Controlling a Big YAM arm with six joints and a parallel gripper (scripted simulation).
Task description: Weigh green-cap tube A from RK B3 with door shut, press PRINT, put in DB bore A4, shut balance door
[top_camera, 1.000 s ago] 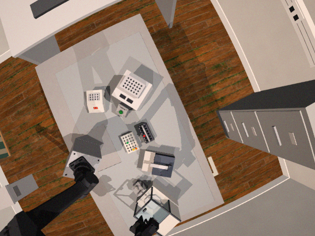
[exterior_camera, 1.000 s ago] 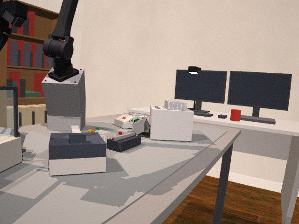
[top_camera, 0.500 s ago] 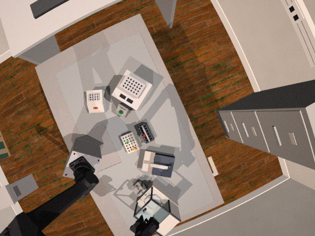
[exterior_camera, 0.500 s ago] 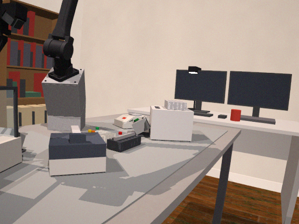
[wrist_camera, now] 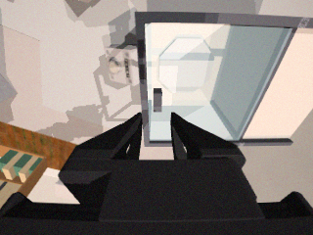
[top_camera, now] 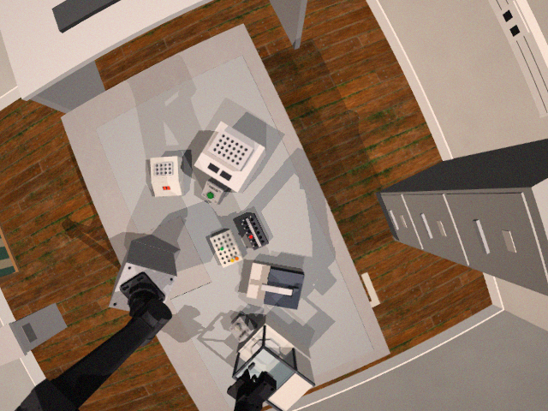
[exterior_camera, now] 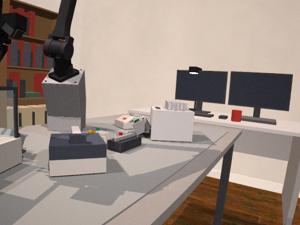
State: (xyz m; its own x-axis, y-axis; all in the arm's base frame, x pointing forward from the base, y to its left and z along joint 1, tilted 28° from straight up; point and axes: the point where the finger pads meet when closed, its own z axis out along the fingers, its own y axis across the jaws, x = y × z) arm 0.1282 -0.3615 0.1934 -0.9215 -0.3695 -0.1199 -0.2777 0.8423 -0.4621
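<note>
Now: hand 10 mm short of the tinted glass pane, 30 mm to the left of it and 40 mm above it. Round my hand: spectrophotometer (190 mm ahead, 150 mm to the left, 190 mm below); then white print key (20 mm behind, 80 mm to the left, 180 mm below); then pale pan (20 mm ahead, 60 mm to the right, 180 mm below).
</note>
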